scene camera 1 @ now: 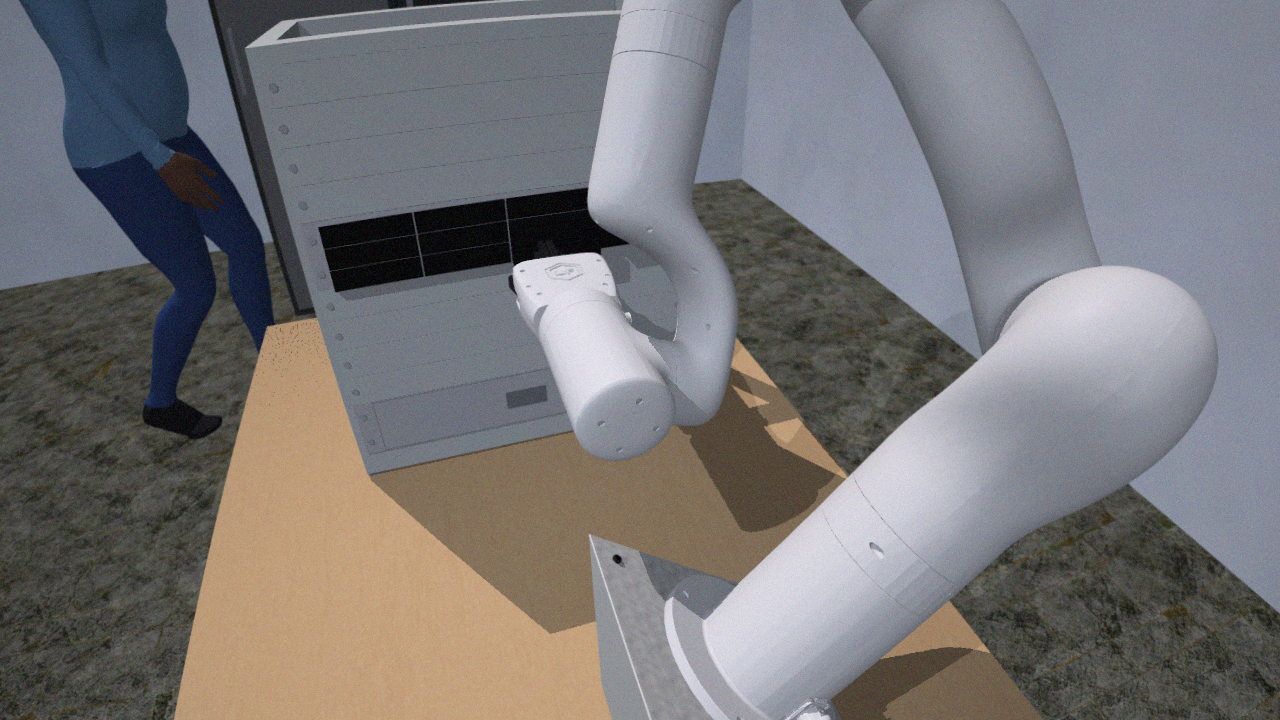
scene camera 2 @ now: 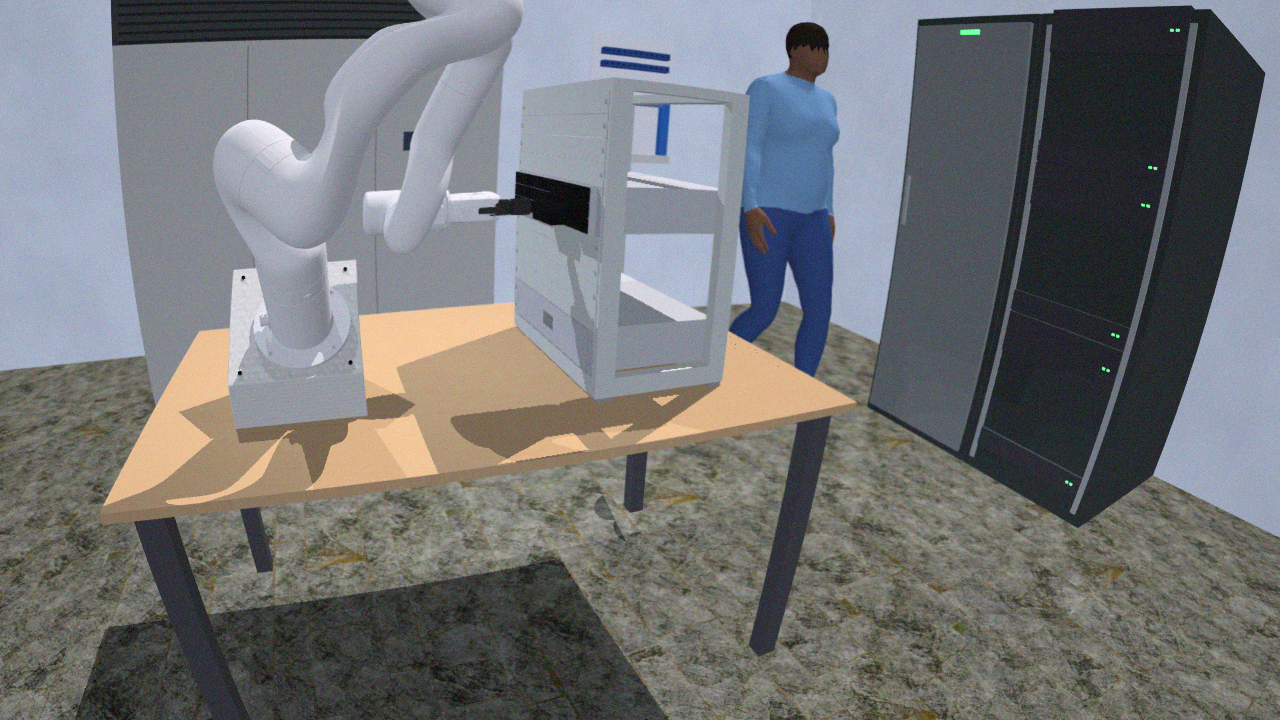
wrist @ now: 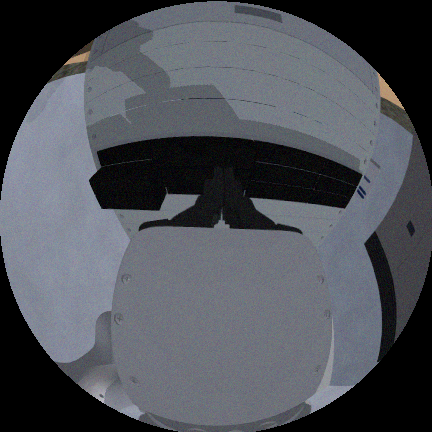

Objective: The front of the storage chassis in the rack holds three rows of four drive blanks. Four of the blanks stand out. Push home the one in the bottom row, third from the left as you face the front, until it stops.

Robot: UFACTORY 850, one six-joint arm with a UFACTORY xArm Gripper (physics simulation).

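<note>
The black chassis front [scene camera 1: 366,250] [scene camera 2: 572,210] [wrist: 325,182] sits in the grey rack [scene camera 1: 429,134] [scene camera 2: 611,286] [wrist: 300,100]. The wrist view is upside down. There, the bottom-row blank third from the left [wrist: 190,150] shows behind and around the fingertips; its lower edge shows no clear step from its neighbours. Dark surfaces and the fingers hide its exact depth. In the right-hand column, the upper blanks [wrist: 125,190] stand out. My gripper [scene camera 2: 529,206] [wrist: 221,179] is shut and empty, tips at or close to the chassis front in the third column. Contact cannot be told.
The rack stands on a wooden table [scene camera 1: 268,537] [scene camera 2: 760,394], with my arm's base [scene camera 2: 295,402] in front. A person [scene camera 1: 125,116] [scene camera 2: 792,134] stands beyond the rack. A dark server cabinet [scene camera 2: 1074,268] stands farther right in scene camera 2.
</note>
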